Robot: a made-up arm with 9 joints. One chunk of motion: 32 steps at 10 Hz.
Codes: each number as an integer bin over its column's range. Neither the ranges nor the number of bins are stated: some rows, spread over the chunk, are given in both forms.
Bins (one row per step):
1: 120 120 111 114 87 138
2: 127 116 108 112 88 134
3: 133 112 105 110 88 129
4: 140 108 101 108 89 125
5: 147 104 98 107 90 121
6: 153 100 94 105 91 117
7: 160 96 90 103 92 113
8: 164 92 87 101 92 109
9: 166 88 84 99 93 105
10: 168 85 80 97 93 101
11: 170 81 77 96 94 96
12: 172 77 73 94 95 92
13: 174 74 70 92 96 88
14: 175 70 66 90 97 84
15: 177 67 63 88 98 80
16: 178 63 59 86 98 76
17: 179 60 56 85 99 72
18: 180 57 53 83 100 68
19: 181 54 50 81 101 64
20: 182 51 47 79 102 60
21: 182 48 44 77 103 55
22: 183 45 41 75 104 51
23: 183 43 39 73 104 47
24: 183 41 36 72 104 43
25: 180 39 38 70 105 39
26: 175 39 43 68 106 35
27: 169 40 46 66 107 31
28: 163 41 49 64 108 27
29: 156 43 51 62 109 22
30: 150 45 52 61 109 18
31: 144 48 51 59 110 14
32: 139 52 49 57 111 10
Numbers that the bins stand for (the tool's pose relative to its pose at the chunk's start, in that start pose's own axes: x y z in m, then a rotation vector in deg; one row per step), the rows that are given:
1: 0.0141 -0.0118 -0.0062 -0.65 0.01 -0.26
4: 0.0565 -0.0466 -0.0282 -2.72 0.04 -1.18
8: 0.1073 -0.0930 -0.0589 -5.14 0.07 -2.31
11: 0.1200 -0.1249 -0.0809 -6.87 0.10 -3.23
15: 0.1348 -0.1656 -0.1116 -9.63 0.14 -4.36
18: 0.1412 -0.1946 -0.1336 -11.35 0.17 -5.21
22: 0.1475 -0.2294 -0.1600 -14.12 0.22 -6.41
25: 0.1412 -0.2468 -0.1665 -15.84 0.23 -7.26
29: 0.0904 -0.2352 -0.1380 -18.60 0.28 -8.46
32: 0.0544 -0.2091 -0.1424 -20.33 0.30 -9.31
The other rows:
2: 0.0289 -0.0234 -0.0128 -1.34 0.03 -0.55
3: 0.0416 -0.0350 -0.0194 -2.03 0.03 -0.90
5: 0.0713 -0.0582 -0.0348 -3.07 0.05 -1.46
6: 0.0840 -0.0698 -0.0436 -3.76 0.06 -1.75
7: 0.0988 -0.0814 -0.0524 -4.45 0.07 -2.03
9: 0.1115 -0.1046 -0.0655 -5.83 0.09 -2.60
10: 0.1158 -0.1133 -0.0743 -6.52 0.09 -2.88
12: 0.1242 -0.1365 -0.0897 -7.56 0.11 -3.52
13: 0.1285 -0.1453 -0.0963 -8.25 0.12 -3.80
14: 0.1306 -0.1569 -0.1051 -8.94 0.13 -4.08
16: 0.1369 -0.1772 -0.1204 -10.32 0.14 -4.65
17: 0.1391 -0.1859 -0.1270 -10.66 0.16 -4.93
19: 0.1433 -0.2033 -0.1402 -12.04 0.18 -5.49
20: 0.1454 -0.2120 -0.1468 -12.73 0.19 -5.78
21: 0.1454 -0.2207 -0.1534 -13.43 0.20 -6.13
23: 0.1475 -0.2352 -0.1644 -14.81 0.22 -6.70
24: 0.1475 -0.2410 -0.1709 -15.15 0.22 -6.98
26: 0.1306 -0.2468 -0.1556 -16.53 0.24 -7.55
27: 0.1179 -0.2439 -0.1490 -17.22 0.25 -7.83
28: 0.1052 -0.2410 -0.1424 -17.91 0.26 -8.11
30: 0.0776 -0.2294 -0.1358 -18.95 0.28 -8.75
31: 0.0649 -0.2207 -0.1380 -19.64 0.29 -9.03

